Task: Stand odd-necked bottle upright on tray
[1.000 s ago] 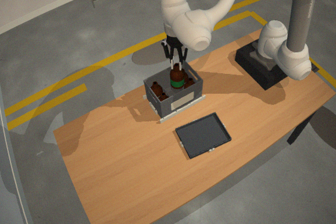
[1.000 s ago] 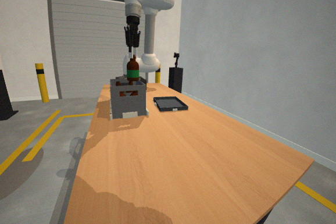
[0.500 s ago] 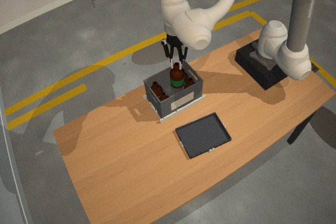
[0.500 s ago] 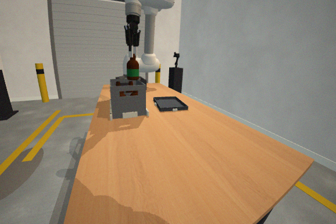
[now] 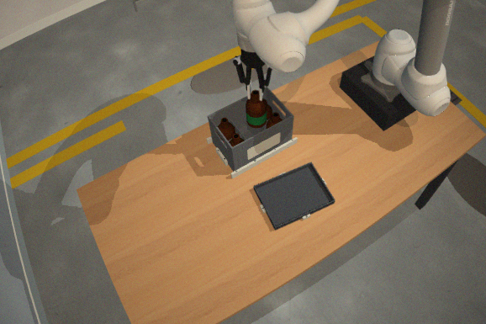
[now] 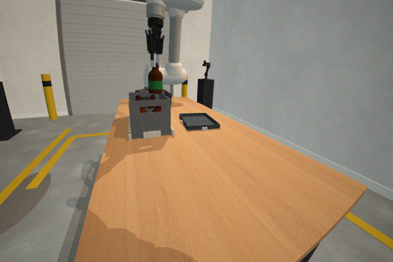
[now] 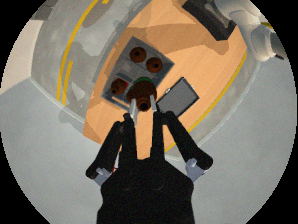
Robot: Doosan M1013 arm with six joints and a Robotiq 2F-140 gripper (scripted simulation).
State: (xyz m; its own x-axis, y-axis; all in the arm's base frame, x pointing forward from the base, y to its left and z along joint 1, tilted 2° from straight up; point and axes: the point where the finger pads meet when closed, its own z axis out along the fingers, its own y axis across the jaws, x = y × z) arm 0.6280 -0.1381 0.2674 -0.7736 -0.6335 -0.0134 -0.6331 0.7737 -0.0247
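My hand is 90 mm above the glass bottle. The rest, counted from my hand: dark tray (30 mm ahead, 250 mm to the left, 340 mm below); grey crate (10 mm behind, 40 mm to the right, 270 mm below).
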